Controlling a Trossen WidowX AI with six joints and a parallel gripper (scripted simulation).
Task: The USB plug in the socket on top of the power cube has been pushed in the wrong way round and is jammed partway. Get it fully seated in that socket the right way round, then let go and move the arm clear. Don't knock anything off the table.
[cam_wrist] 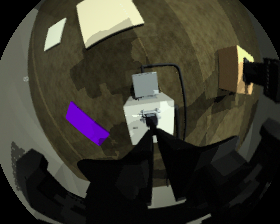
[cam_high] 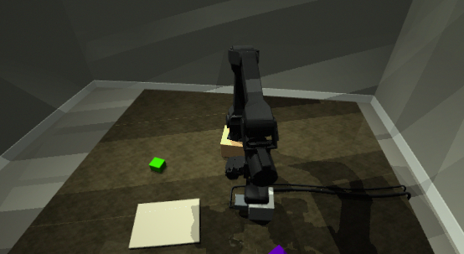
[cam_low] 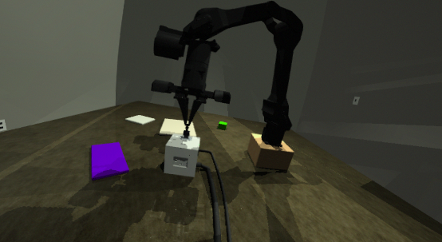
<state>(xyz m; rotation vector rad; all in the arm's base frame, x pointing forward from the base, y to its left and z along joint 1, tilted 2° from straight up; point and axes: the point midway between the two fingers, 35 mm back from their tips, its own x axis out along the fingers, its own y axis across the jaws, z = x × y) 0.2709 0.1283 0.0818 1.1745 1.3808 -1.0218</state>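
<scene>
My gripper tip is now 2 cm above the dark USB plug. Also, from my gripper tip: purple flat block (18 cm ahead, 11 cm below, 7 cm to the left); then cream sheet (27 cm to the right, 12 cm ahead, 11 cm below); then small green cube (41 cm to the right, 10 cm below, 8 cm behind).
</scene>
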